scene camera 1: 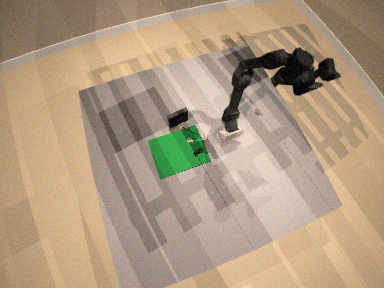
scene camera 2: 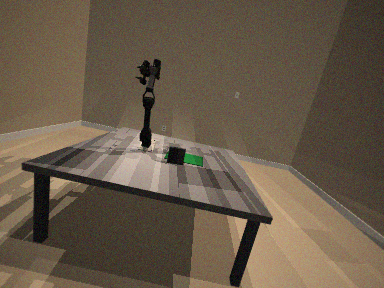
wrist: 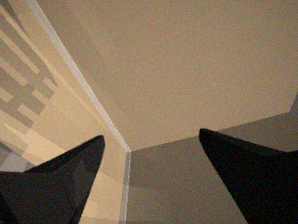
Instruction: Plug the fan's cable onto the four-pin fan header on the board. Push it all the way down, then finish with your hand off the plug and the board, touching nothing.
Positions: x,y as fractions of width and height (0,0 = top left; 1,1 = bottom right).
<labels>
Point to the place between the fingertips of my gripper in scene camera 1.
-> At 0.86,0.28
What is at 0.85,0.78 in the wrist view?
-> My gripper.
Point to a green board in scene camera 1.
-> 0.45,0.53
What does my gripper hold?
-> Nothing.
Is my gripper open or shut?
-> Open.
</labels>
